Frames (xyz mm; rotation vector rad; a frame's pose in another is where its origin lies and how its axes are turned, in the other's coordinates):
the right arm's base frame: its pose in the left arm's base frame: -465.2 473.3 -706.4 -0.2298 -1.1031 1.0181
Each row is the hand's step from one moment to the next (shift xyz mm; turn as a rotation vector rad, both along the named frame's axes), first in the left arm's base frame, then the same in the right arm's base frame.
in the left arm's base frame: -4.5 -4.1 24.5 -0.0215 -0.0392 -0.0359
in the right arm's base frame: 11.9 -14.7 16.7 -0.0545 0.0125 0.0127
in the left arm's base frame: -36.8 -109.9 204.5 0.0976 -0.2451 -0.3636
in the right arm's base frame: 40.9 -165.2 162.1 -0.4112 0.0322 -0.1780
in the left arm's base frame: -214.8 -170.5 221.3 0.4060 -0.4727 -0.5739
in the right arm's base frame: -8.5 -108.3 335.2 -0.6969 -0.1390 -0.4612
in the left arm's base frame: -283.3 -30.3 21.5 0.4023 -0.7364 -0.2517
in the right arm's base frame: -30.8 130.2 252.4 -0.6984 -0.4799 -0.2222
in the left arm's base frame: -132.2 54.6 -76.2 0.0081 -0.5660 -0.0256
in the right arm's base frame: -15.5 151.6 55.2 -0.4534 -0.3015 0.1568
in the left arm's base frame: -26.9 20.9 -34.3 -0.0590 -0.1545 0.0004
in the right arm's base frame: -7.4 47.8 -0.8 -0.1236 -0.0522 0.0966
